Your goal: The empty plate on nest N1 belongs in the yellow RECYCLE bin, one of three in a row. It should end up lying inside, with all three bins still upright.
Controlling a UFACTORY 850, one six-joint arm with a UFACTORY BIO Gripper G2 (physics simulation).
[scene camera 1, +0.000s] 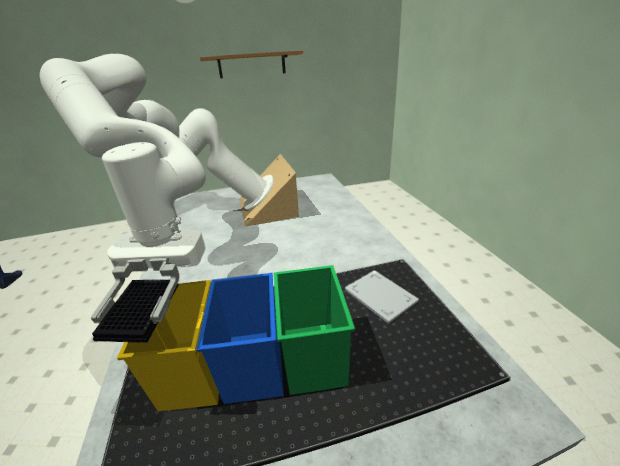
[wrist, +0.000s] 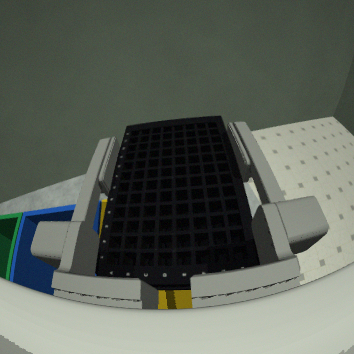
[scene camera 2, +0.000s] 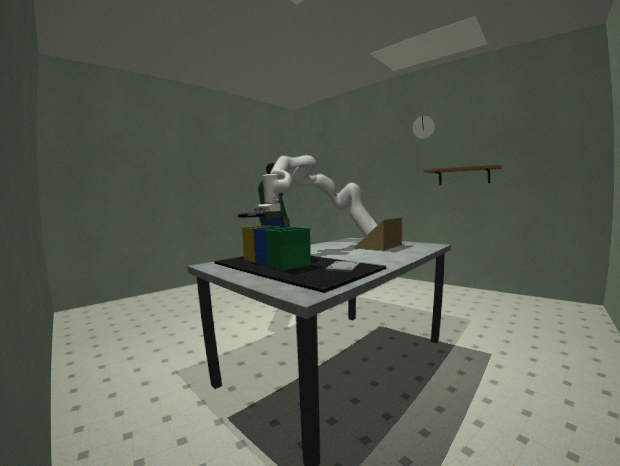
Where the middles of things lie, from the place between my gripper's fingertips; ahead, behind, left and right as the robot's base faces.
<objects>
My gripper is now 3 cm past the black plate (scene camera 1: 128,320), 1 cm to the right of it and 1 cm above it. Round my hand: blue bin (scene camera 1: 238,338) 4 cm behind, 17 cm to the left, 16 cm below; yellow bin (scene camera 1: 172,373) 7 cm behind, 4 cm to the left, 16 cm below; green bin (scene camera 1: 314,326) 30 cm to the left, 16 cm below.
</objects>
